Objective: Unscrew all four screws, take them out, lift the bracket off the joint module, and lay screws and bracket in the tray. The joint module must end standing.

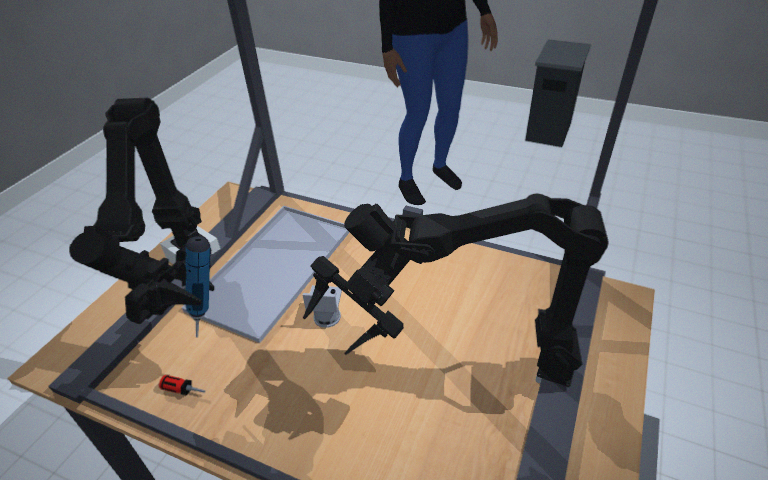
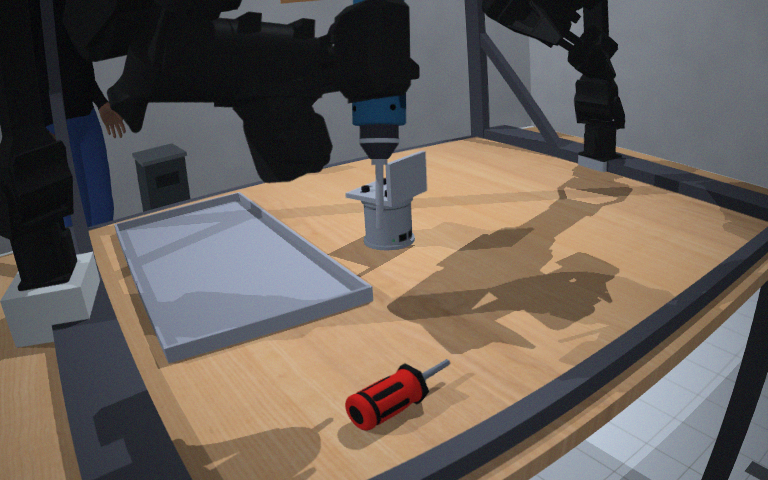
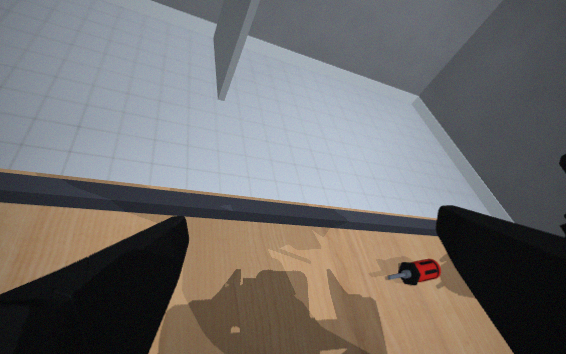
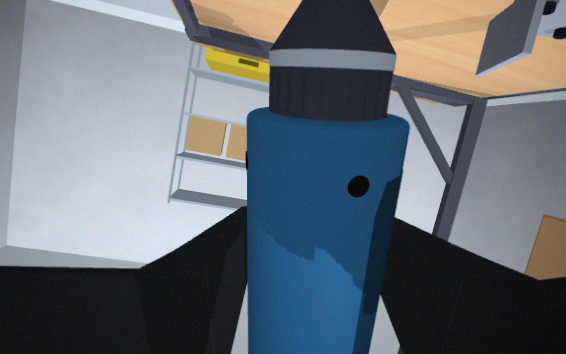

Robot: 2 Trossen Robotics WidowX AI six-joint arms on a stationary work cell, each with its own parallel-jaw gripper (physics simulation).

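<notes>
The grey joint module [image 1: 326, 314] [image 2: 387, 223] stands upright on the table. The L-shaped bracket [image 2: 407, 178] [image 4: 510, 37] sits on its top, one plate flat, one upright. Black screw heads [image 2: 365, 188] [image 4: 549, 7] show on the flat plate; I cannot count all four. The grey tray [image 1: 266, 271] [image 2: 226, 260] holds no screws or bracket. My right gripper [image 1: 203, 294] [image 4: 308, 219] is shut on a blue power screwdriver [image 1: 197, 271] [image 2: 379, 110] [image 4: 320, 165], held bit down in the air near the tray's front corner. My left gripper [image 1: 326, 335] [image 3: 311, 222] is open and empty, above and beside the module.
A red screwdriver [image 1: 174, 384] [image 2: 387, 396] [image 3: 425, 270] lies on the table near the front edge. Dark frame rails run along the table's edges, with upright posts [image 1: 257, 101] rising behind. A person stands beyond the back edge, and a grey bin [image 1: 555, 101] stands on the floor.
</notes>
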